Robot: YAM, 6 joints.
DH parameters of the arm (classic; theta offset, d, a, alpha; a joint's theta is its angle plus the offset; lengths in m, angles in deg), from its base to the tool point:
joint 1: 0 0.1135 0.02 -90
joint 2: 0 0 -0.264 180
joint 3: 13.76 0 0.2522 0
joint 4: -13.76 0 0.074 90
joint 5: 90 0 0 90
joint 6: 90 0.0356 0 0
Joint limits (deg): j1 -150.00..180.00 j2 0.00..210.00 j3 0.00..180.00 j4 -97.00..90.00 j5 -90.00..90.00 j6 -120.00..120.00
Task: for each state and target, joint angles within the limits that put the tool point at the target. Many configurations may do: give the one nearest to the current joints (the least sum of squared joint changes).
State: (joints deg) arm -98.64 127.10 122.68 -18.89 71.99 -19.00
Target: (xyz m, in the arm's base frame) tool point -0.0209 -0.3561 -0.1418
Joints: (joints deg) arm -88.01 167.20 87.30 -26.40 69.20 -19.00
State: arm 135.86 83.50 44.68 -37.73 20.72 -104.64
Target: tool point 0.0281 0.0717 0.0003
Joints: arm 83.00 127.55 16.62 -25.05 32.54 -104.64
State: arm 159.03 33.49 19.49 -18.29 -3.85 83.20
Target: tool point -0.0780 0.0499 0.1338
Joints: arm 147.61 23.28 10.81 -42.46 0.58 83.20
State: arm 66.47 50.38 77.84 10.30 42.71 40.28
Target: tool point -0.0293 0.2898 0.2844
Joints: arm 100.15 74.10 49.91 2.68 38.68 40.28
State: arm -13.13 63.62 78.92 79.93 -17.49 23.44
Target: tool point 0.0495 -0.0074 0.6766
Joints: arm -17.07 71.61 113.40 64.16 -12.09 23.44
